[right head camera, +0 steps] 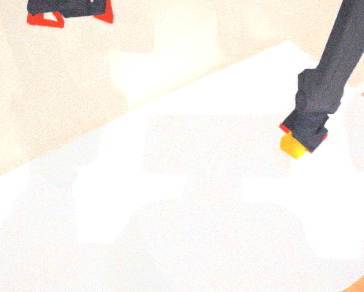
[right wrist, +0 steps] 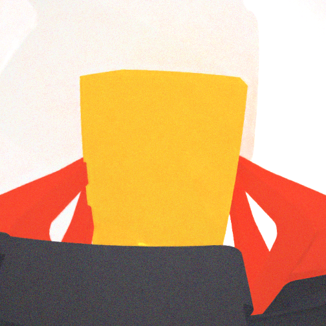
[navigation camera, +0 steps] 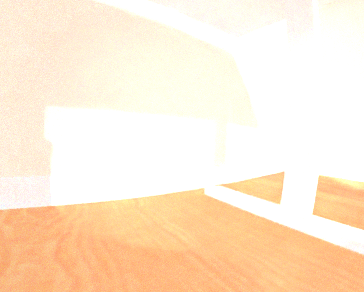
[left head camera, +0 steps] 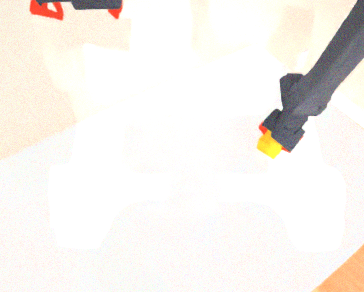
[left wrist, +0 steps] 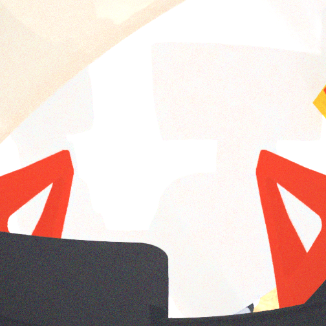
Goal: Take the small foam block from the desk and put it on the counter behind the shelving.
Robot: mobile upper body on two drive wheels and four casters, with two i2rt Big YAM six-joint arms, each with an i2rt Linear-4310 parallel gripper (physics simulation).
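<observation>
The foam block, a yellow block, is between the red fingers of my right gripper, which is shut on it with both fingers against its sides. The block's corner shows at the right edge of the left wrist view. The block is over or on the white desk; contact with the desk is hard to tell. My left gripper is open and empty. Counter and shelving cannot be made out for certain.
Strong glare washes out the views. In the navigation camera, a white boxy piece stands against the wall. A white upright on a low rail stands at the right, on the wooden floor. A pale yellow item shows partly.
</observation>
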